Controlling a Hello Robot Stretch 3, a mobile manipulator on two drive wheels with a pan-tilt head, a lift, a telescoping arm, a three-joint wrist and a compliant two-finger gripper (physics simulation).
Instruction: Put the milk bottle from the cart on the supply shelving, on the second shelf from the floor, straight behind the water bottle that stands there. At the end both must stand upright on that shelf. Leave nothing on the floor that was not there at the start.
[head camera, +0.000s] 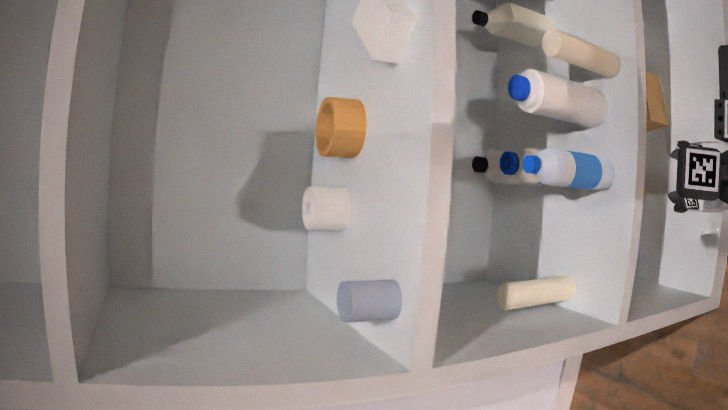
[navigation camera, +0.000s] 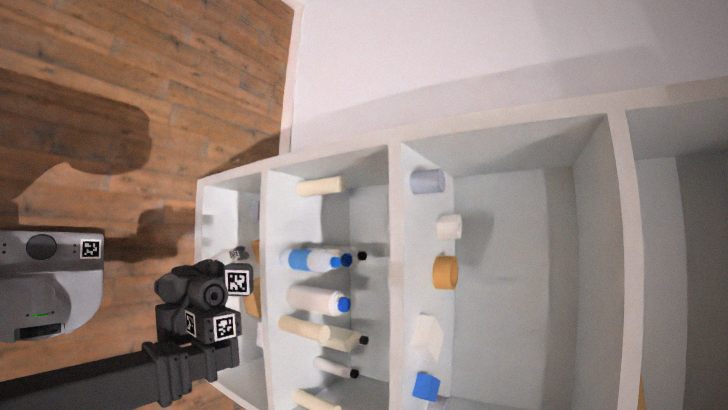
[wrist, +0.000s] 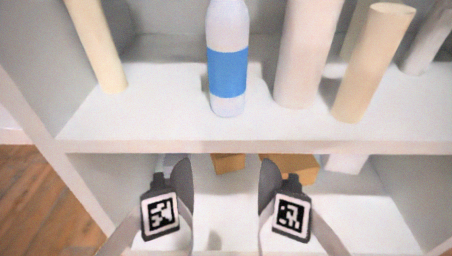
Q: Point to the gripper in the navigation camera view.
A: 244, 266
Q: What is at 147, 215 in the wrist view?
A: The gripper.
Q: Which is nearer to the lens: the orange ring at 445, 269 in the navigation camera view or the grey cylinder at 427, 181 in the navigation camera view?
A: The grey cylinder.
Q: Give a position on a white roll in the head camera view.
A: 324, 208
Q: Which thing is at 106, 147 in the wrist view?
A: A supply shelving.
